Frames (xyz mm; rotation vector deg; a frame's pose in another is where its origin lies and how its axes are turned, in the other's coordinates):
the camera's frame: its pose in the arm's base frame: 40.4 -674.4 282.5 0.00 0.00 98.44
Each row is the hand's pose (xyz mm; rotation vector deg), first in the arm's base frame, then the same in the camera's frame.
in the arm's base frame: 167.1 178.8 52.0 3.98 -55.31 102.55
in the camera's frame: 825.4 -250.6 -230.5 -33.87 -33.75 10.73
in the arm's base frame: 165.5 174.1 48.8 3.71 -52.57 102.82
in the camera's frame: 820.9 -248.3 -233.7 -32.25 -32.04 10.35
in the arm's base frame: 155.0 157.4 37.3 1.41 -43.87 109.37
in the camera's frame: 806.0 -235.4 -245.2 -27.46 -25.27 15.01
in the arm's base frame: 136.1 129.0 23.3 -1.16 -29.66 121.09
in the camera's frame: 780.7 -212.6 -259.2 -19.19 -15.29 24.47
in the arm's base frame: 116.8 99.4 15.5 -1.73 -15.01 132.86
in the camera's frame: 754.2 -189.1 -267.0 -10.02 -6.81 34.88
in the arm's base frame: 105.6 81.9 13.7 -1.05 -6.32 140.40
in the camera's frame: 738.5 -175.5 -268.8 -4.30 -2.62 42.04
